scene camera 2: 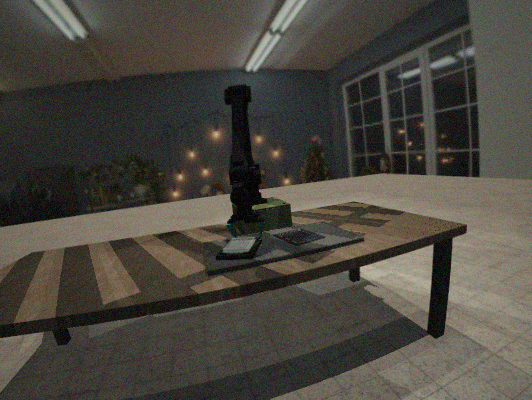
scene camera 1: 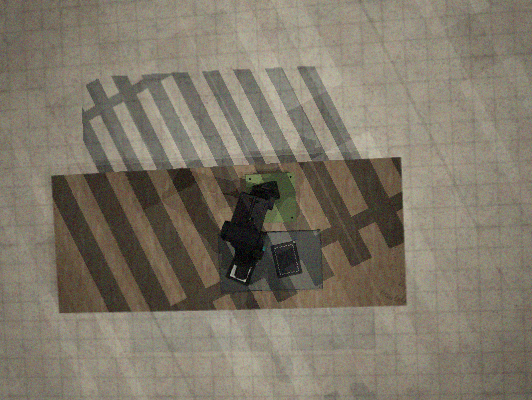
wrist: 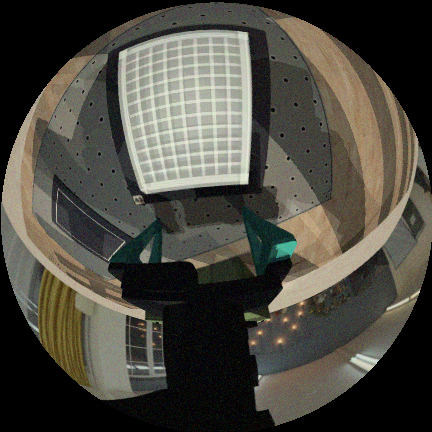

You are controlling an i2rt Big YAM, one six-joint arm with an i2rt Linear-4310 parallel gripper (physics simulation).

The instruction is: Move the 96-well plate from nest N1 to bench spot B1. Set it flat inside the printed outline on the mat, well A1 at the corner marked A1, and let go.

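Places are measured from the arm's base along level axes (x ahead, y left, z up), in centimetres.
Where they show: gripper, fingertip midpoint: (scene camera 2: 248, 239) (wrist: 199, 216); arm's base, link origin: (scene camera 2: 253, 203) (scene camera 1: 265, 192).
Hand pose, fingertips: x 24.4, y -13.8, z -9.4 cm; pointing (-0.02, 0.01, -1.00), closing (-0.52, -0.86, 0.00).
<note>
Things, the pixels of their centre, and the offset from my fingertips. "spot": a spot on its surface instead. Level surfaces: height alone.
- white 96-well plate, body centre: (wrist: 183, 102) (scene camera 2: 239, 244) dx +9.4, dy -6.8, dz +1.9 cm
- black nest N1, body centre: (wrist: 185, 102) (scene camera 2: 240, 247) (scene camera 1: 242, 266) dx +9.4, dy -6.8, dz +0.9 cm
- small A1 label, surface spot: (wrist: 138, 199) spot: dx +6.4, dy +2.0, dz +1.2 cm
- spot B1, surface spot: (wrist: 87, 222) (scene camera 2: 290, 237) spot: dx +10.5, dy +12.7, dz +0.1 cm
- wooden table, surface height: dz -1.3 cm
The white 96-well plate (scene camera 1: 241, 273) (scene camera 2: 241, 245) (wrist: 187, 107) sits flat in the black nest N1 (scene camera 2: 256, 249) (wrist: 262, 100) on the grey board. A small A1 label (wrist: 138, 199) shows at the nest's near left corner in the wrist view. My gripper (wrist: 199, 216) is open and empty, its teal fingers apart above the board, on the arm-base side of the plate and clear of it. The dark mat of spot B1 (scene camera 1: 286, 259) (scene camera 2: 298, 236) (wrist: 87, 222) carries a thin printed outline and lies beside the nest. Its A1 mark is too small to make out.
The perforated grey board (scene camera 1: 311, 265) (scene camera 2: 345, 239) (wrist: 300, 125) bears both nest and mat. A green block (scene camera 1: 285, 200) (scene camera 2: 276, 214) stands behind it at the arm's base. The wooden table (scene camera 1: 125, 280) (scene camera 2: 165, 280) extends to both sides, crossed by striped shadows.
</note>
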